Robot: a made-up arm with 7 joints.
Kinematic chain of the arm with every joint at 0, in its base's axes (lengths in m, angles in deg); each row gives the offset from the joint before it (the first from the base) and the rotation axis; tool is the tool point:
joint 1: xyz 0 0 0.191 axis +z
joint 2: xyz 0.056 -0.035 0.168 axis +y
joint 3: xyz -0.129 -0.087 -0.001 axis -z
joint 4: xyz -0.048 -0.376 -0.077 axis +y
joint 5: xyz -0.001 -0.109 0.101 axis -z
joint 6: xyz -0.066 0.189 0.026 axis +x
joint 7: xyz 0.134 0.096 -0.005 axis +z
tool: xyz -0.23 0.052 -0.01
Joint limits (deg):
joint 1: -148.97..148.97
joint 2: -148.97..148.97
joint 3: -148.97..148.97
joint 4: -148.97..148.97
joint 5: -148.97..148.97
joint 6: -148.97..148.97
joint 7: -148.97..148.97
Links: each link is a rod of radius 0.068 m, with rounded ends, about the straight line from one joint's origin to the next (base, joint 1, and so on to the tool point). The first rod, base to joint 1, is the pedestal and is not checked.
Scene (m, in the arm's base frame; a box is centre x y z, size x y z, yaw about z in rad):
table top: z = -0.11
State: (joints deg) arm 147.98 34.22 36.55 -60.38 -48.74 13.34 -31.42
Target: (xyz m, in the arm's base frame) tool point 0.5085 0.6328 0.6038
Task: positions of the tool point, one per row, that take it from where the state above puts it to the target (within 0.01 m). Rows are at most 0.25 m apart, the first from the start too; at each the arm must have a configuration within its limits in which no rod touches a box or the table.
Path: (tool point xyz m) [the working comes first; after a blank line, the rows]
Joints at the target: 148.97 56.55 -31.14 -19.82 -70.71 32.21 -14.04
Straight joint move there: clear.

1: 0.6721 -0.1390 0.5472
2: 0.7082 0.0328 0.6500
3: 0.6926 0.2400 0.7020
4: 0.6236 0.4516 0.6876
5: 0.5085 0.6328 0.6038

